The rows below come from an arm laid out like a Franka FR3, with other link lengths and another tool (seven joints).
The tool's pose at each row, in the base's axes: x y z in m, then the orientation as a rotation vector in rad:
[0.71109 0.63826 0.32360 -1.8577 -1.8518 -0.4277]
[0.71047 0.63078 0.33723 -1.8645 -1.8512 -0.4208]
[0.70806 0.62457 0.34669 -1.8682 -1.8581 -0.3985]
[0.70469 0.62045 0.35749 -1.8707 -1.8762 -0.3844]
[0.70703 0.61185 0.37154 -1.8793 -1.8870 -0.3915]
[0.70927 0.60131 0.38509 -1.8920 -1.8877 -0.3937]
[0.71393 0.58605 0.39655 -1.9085 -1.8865 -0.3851]
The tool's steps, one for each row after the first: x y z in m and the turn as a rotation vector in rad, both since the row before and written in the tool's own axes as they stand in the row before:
[0.00098 -0.00239 -0.01534 0.0003 -0.0060 0.0044]
[-0.00033 -0.00366 -0.01097 0.0088 -0.0150 0.0018]
[0.00194 -0.00481 -0.01087 0.0013 -0.0175 -0.0068]
[-0.00027 0.00029 -0.01663 -0.0124 -0.0077 -0.0040]
[-0.00233 0.00039 -0.01715 -0.0087 -0.0060 0.0044]
[-0.00750 0.00305 -0.01790 -0.0041 -0.0113 0.0089]

